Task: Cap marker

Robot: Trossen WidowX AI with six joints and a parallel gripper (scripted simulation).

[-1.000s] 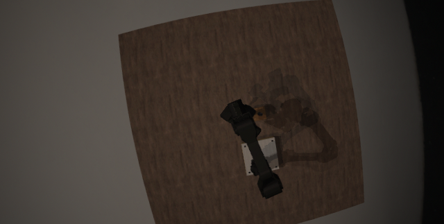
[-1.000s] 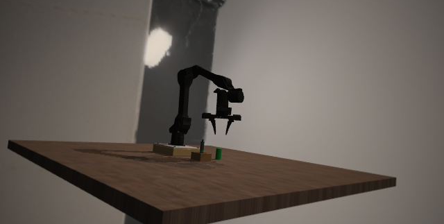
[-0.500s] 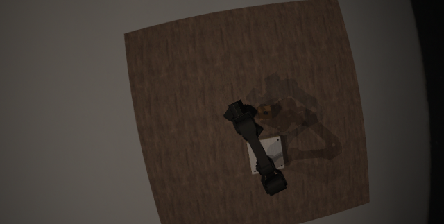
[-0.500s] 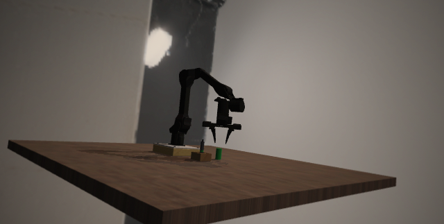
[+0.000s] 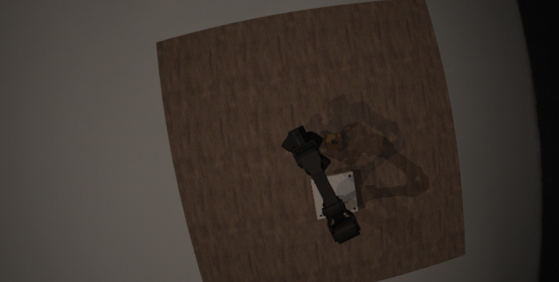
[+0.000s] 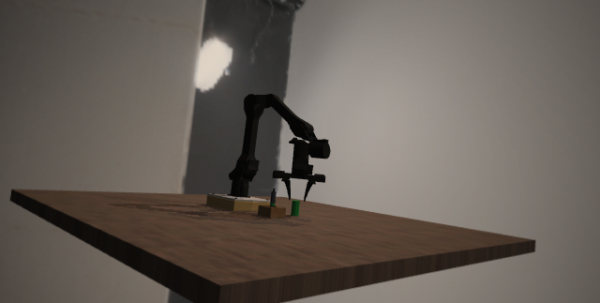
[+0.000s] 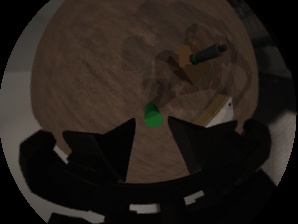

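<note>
My gripper tip is now 3 cm above the green cap. From my gripper tip the other things lie so: tan holder block (13 cm to the right, 4 cm below).
</note>
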